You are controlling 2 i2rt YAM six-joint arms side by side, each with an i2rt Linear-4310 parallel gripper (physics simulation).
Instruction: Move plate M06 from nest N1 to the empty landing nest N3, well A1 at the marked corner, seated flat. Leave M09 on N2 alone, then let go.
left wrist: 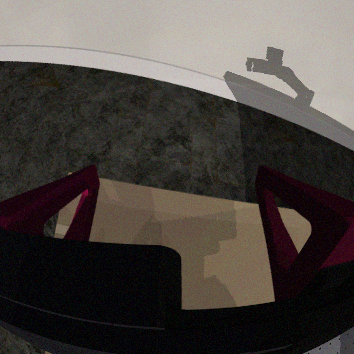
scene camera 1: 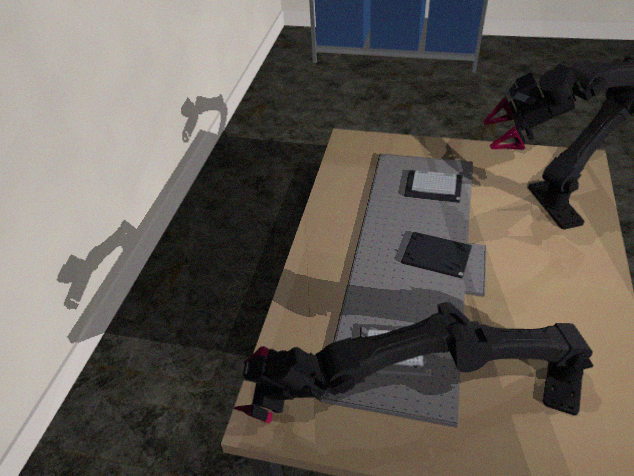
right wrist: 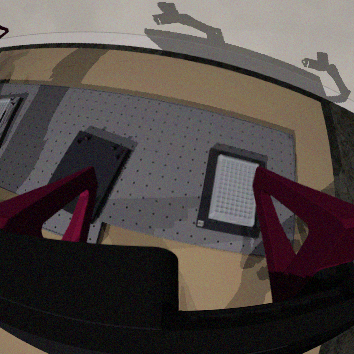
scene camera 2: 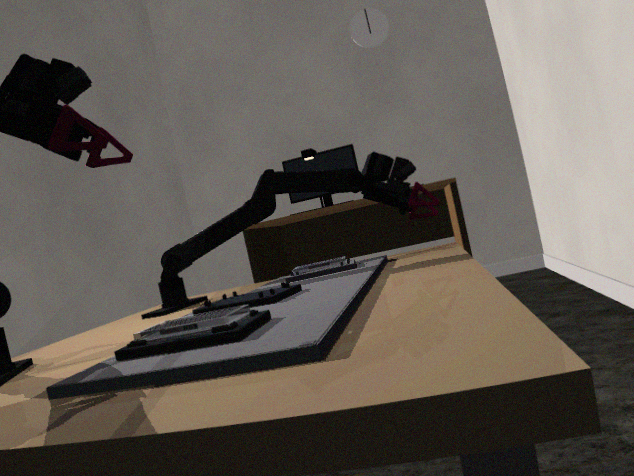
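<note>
A pale well plate point(scene camera 1: 434, 182) point(scene camera 2: 189, 327) point(right wrist: 234, 190) lies in a dark nest at the top of scene camera 1. The middle dark nest point(scene camera 1: 435, 254) point(scene camera 2: 256, 297) point(right wrist: 90, 155) is empty. A second pale plate point(scene camera 1: 412, 359) point(scene camera 2: 317, 266) point(right wrist: 5, 107) lies in the bottom nest, partly hidden by the left arm. Plate and nest labels are too small to read. My left gripper point(scene camera 1: 254, 386) point(scene camera 2: 435, 202) point(left wrist: 176, 173) is open and empty, high near the table's left edge. My right gripper point(scene camera 1: 489, 135) point(scene camera 2: 122, 158) point(right wrist: 174, 175) is open and empty, raised to the right of the top plate.
The nests stand on a grey perforated board point(scene camera 1: 389, 220) point(scene camera 2: 327, 312) point(right wrist: 165, 150) on the wooden table point(scene camera 1: 317, 245) point(scene camera 2: 435, 327). The left arm stretches low across the bottom of the board. A blue cabinet point(scene camera 1: 394, 25) stands beyond the table.
</note>
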